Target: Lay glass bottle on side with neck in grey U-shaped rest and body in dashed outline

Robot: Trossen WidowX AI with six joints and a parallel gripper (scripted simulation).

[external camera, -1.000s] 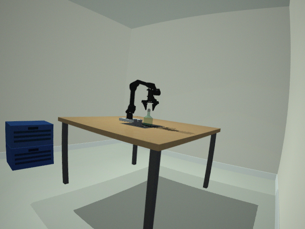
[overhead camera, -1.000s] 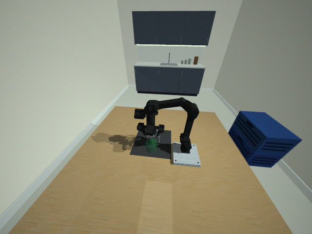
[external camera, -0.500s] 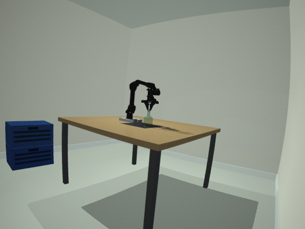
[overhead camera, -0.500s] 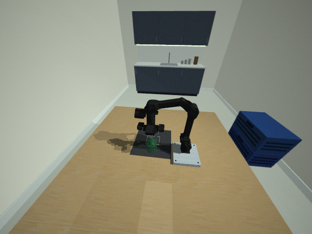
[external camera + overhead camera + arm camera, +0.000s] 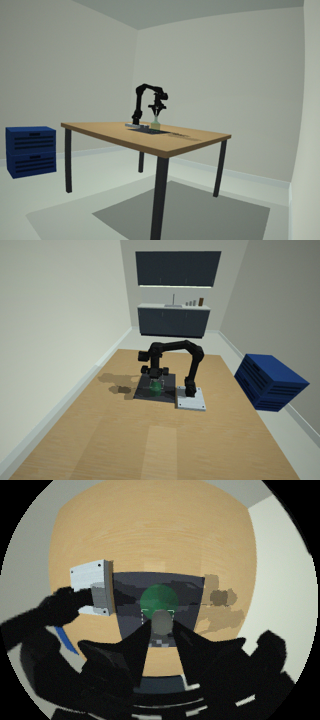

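The dark mat lies 8 cm to the right of my gripper tip and 15 cm below it. From my gripper tip the other things lie so: green glass bottle 5 cm below.
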